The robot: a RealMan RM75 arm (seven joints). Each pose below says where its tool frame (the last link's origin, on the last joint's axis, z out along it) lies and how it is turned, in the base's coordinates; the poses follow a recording.
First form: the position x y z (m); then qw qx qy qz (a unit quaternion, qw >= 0).
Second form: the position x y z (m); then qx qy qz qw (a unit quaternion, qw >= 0). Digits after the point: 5 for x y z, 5 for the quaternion.
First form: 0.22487 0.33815 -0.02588 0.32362 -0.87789 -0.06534 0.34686
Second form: 0.22487 0.33815 -0.02588 -0.87789 -0.06534 0.34686 0.32362
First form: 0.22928 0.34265 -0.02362 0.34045 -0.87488 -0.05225 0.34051
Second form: 0.22928 0.34265 -0.02362 -0.87488 -0.05225 0.34051 0.34045
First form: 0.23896 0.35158 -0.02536 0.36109 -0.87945 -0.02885 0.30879
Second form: 0.23896 0.35158 -0.02536 -0.87945 -0.02885 0.30879 0.36109
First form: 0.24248 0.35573 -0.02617 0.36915 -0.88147 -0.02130 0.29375
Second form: 0.24248 0.35573 -0.02617 -0.88147 -0.02130 0.29375 0.36915
